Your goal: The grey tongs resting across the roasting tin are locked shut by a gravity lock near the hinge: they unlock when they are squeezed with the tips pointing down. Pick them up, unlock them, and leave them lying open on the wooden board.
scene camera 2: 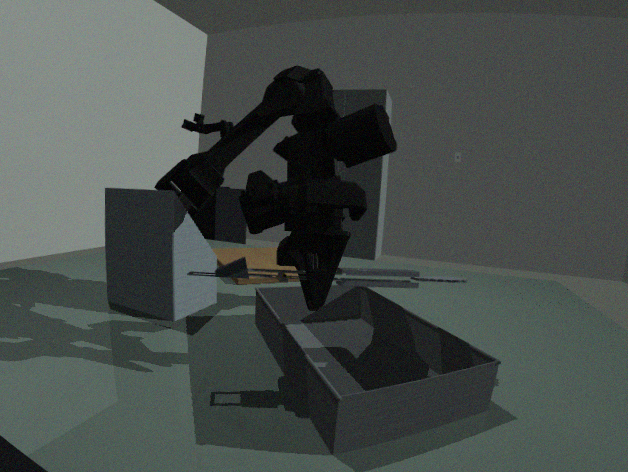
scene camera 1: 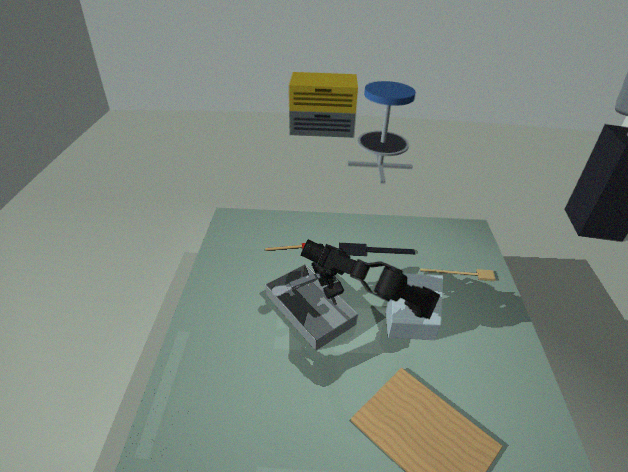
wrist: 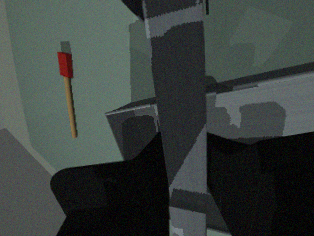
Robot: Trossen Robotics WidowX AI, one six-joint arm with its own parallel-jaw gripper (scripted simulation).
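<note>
My gripper (scene camera 2: 315,308) is visible, and so is it in the wrist view (wrist: 175,134). Also visible: a wooden board (scene camera 2: 256,258) and a roasting tin (scene camera 2: 366,370).
</note>
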